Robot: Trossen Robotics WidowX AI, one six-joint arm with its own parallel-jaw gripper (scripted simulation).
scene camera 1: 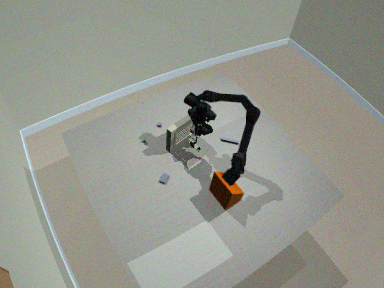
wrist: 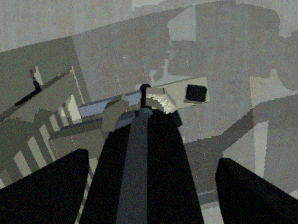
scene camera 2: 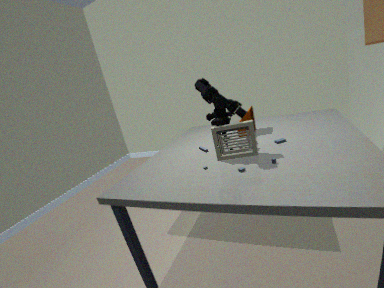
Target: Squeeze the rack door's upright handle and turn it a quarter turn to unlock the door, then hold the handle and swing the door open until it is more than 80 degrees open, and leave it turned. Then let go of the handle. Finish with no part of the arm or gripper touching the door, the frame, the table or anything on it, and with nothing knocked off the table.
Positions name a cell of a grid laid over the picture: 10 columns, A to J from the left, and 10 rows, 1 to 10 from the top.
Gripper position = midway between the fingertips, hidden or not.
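I can see my gripper (wrist: F8) here, and with it a slatted door (wrist: B6).
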